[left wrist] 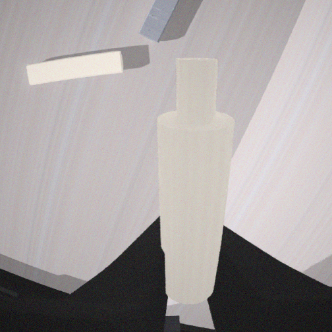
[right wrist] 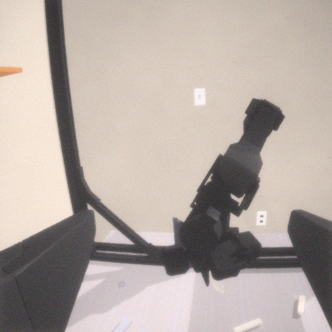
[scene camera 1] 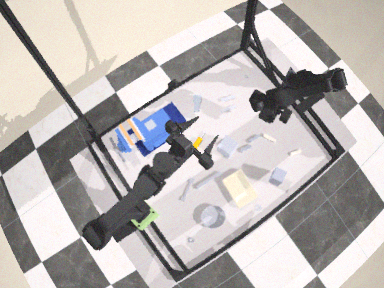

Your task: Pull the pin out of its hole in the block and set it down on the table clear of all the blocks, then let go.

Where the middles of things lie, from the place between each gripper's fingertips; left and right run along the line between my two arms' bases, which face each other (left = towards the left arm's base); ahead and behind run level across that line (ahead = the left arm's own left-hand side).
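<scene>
The cream box [scene camera 1: 240, 189] is 15 cm ahead of my left hand, 30 cm to the right of it and 8 cm below it. That hand is 1 cm short of the cream pin [left wrist: 194, 142], 3 cm below it and 3 cm to the left of it.
From my right hand, the box is 41 cm below, 19 cm ahead and 3 cm to the left. I see the pin 31 cm to the left of my right hand, 30 cm below it and 4 cm ahead of it.
</scene>
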